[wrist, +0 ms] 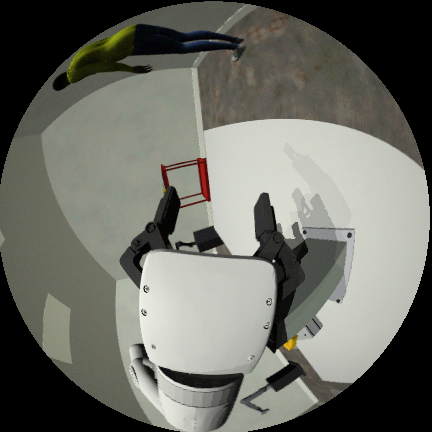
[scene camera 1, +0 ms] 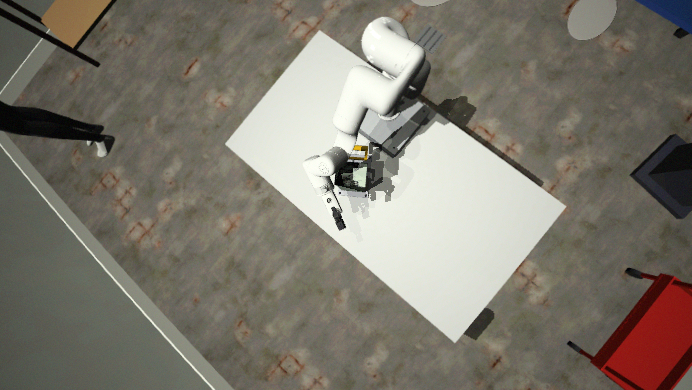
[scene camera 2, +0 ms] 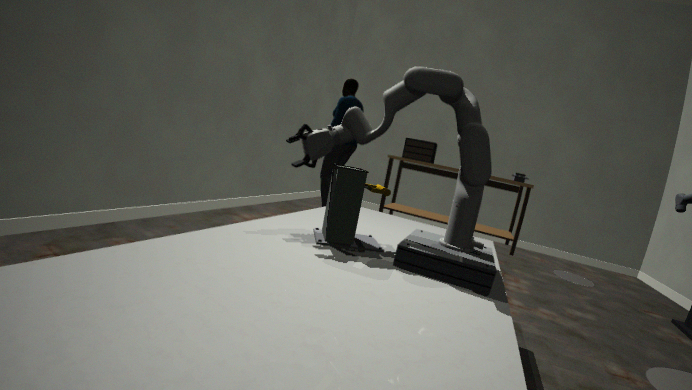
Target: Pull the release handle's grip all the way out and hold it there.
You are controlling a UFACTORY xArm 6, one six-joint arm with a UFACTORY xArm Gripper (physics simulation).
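The yellow grip of the release handle (scene camera 1: 361, 149) (scene camera 2: 378, 189) (wrist: 290, 342) sticks out sideways from the upper part of a grey-green upright housing (scene camera 2: 346, 205) (wrist: 320, 270), on the side facing the robot's base. The housing stands on a grey base plate (scene camera 1: 353, 192) (wrist: 349, 265) bolted to the table. My gripper (scene camera 1: 341, 226) (scene camera 2: 293, 152) (wrist: 216, 196) is open with nothing between its fingers. It is above and beyond the housing, on the side away from the yellow grip, and points away from it. The arm partly covers the housing in the first scene view.
The white table (scene camera 1: 450, 240) (scene camera 2: 200, 310) carries the housing and the robot's grey base block (scene camera 2: 445, 262). A person in blue (scene camera 2: 345, 107) stands behind the arm, near a wooden shelf table (scene camera 2: 425, 212). A red cart (scene camera 1: 655, 330) stands on the floor beyond the table.
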